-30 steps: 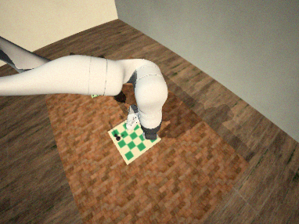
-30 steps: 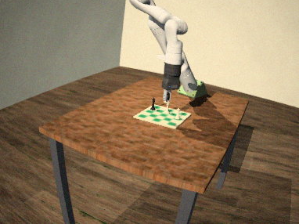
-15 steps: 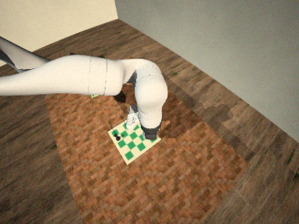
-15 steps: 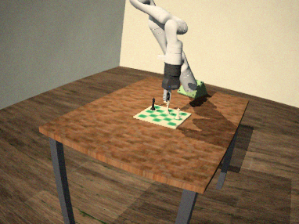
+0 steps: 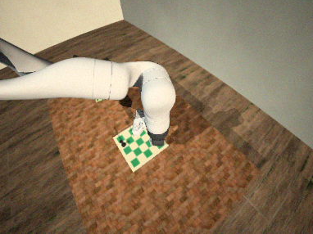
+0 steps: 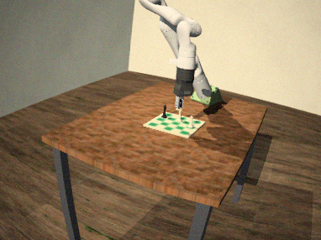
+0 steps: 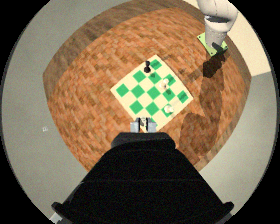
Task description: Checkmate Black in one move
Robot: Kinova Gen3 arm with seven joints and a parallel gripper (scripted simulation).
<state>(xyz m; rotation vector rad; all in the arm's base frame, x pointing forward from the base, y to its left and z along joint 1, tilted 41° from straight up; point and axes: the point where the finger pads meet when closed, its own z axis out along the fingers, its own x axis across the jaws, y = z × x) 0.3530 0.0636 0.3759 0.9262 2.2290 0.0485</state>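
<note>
My gripper is now 130 mm above the chessboard, 80 mm past it and 20 mm to the left of it. Round my hand: black piece (140 mm behind, 90 mm to the right, 90 mm below).
</note>
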